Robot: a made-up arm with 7 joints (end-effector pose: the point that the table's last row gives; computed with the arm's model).
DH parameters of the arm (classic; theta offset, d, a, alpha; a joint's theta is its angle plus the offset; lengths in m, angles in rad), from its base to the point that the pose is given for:
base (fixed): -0.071 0 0 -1.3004
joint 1: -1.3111 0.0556 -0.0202 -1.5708
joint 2: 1.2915 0 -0.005 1.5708
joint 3: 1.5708 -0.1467 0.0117 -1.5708
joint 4: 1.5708 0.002 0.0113 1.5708
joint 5: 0 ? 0.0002 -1.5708
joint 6: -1.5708 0 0.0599 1.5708
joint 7: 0 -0.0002 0 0
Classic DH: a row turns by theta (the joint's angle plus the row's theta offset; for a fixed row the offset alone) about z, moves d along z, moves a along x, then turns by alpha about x.
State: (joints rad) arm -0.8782 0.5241 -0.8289 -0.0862 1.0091 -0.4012 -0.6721
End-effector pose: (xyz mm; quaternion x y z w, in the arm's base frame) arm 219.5 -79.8 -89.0 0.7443 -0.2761 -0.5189 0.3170
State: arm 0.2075 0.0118 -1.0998 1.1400 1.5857 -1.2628 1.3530
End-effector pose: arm -151.6 -28.5 -285.9 -0.0679 -0.0699 -0.5477 0.8310
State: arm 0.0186 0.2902 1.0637 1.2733 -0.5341 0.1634 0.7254
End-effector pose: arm -61.1 216.2 -335.8 -0.1754 0.5341 0.7628 0.3195
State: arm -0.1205 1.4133 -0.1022 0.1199 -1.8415 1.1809 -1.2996
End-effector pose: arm 184.3 205.4 -122.0 -0.5477 0.3834 -0.4994 0.5510
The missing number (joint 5, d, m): 0.165
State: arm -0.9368 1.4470 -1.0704 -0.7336 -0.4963 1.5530 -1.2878
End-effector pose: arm 182.3 84.8 -97.3 0.2258 0.7603 -0.4507 0.4097
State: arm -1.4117 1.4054 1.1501 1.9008 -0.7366 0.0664 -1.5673
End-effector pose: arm 223.9 352.9 -23.4 -0.3076 -0.5769 -0.2137 0.7259
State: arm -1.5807 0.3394 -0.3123 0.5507 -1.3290 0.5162 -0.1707
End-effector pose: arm 330.0 -53.3 85.2 -0.2499 0.0083 -0.4911 0.8344
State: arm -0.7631 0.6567 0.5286 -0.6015 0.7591 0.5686 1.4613
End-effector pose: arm 169.7 162.2 112.7 0.1130 -0.4983 0.8351 0.2038
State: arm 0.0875 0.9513 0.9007 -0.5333 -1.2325 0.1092 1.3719
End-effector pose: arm 158.4 196.1 58.3 -0.1785 -0.2126 0.6039 0.7472
